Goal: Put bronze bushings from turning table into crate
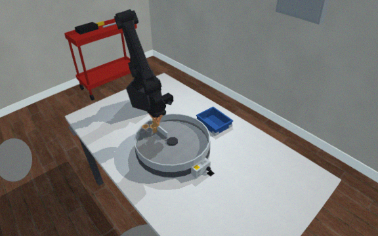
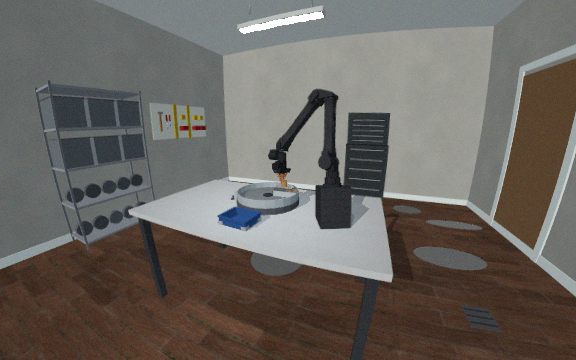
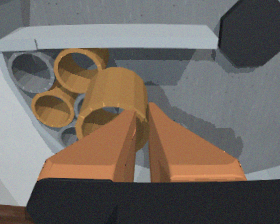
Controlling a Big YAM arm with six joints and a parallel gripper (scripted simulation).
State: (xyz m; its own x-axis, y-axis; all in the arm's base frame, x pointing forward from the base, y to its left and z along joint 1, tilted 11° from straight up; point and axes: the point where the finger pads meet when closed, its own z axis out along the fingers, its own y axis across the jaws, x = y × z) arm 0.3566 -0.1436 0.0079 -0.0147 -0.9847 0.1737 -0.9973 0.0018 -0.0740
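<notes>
Right now the crate is 360 mm to the left of my hand, 130 mm below it and 110 mm ahead of it. From my hand the other things lie so: grey turning table 100 mm below, 100 mm ahead, 20 mm to the left.
</notes>
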